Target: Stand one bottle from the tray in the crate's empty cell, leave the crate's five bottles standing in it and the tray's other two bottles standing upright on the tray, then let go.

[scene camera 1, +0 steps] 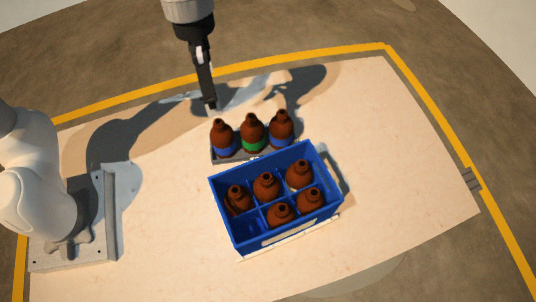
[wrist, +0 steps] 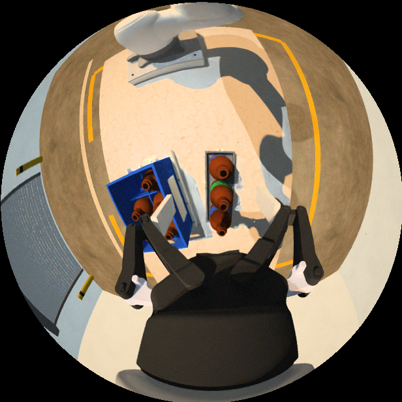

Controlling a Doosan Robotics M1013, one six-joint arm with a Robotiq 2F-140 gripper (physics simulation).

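Places are measured from the arm's base along level axes (x down, y left, z ahead), in centimetres.
Where they show: arm's base at its link origin: (scene camera 1: 67, 221).
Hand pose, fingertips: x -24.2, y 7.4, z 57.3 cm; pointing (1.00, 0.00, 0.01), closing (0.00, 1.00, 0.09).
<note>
Each offset is from my fingertips to the top centre of the thing. "*": to the spot under its first point. Level surfaces: height alone.
My gripper (scene camera 1: 212, 106) (wrist: 214, 198) is open and empty, behind the tray's left end in the scene view. Three brown bottles stand upright on the grey tray @[* dz +1.7, dx +28.2, dy -3.2 cm] (scene camera 1: 235, 159) (wrist: 207, 175): a blue-banded one @[dz +0.0, dx +14.6, dy +2.6 cm] (scene camera 1: 222, 139) (wrist: 221, 165) nearest the robot base, a green-banded one @[dz +9.1, dx +14.6, dy +1.0 cm] (scene camera 1: 252, 134) (wrist: 220, 194) in the middle and another blue-banded one @[dz +17.7, dx +14.6, dy -0.9 cm] (scene camera 1: 281, 130) (wrist: 220, 218) at the far end. The blue crate @[* dz -5.9, dx +13.1, dy -25.3 cm] (scene camera 1: 225, 220) (wrist: 165, 172) holds five upright brown bottles; its front left cell in the scene view is empty. In the wrist view a finger partly hides the crate's bottles.
The crate stands close in front of the tray, its rim near the tray's front edge. The robot base (scene camera 1: 110, 215) (wrist: 165, 67) is bolted down at the left in the scene view. Yellow lines (scene camera 1: 300, 53) (wrist: 318, 160) run around the pale work surface @[dx +30.6 cm] (scene camera 1: 400, 150) (wrist: 150, 115).
</note>
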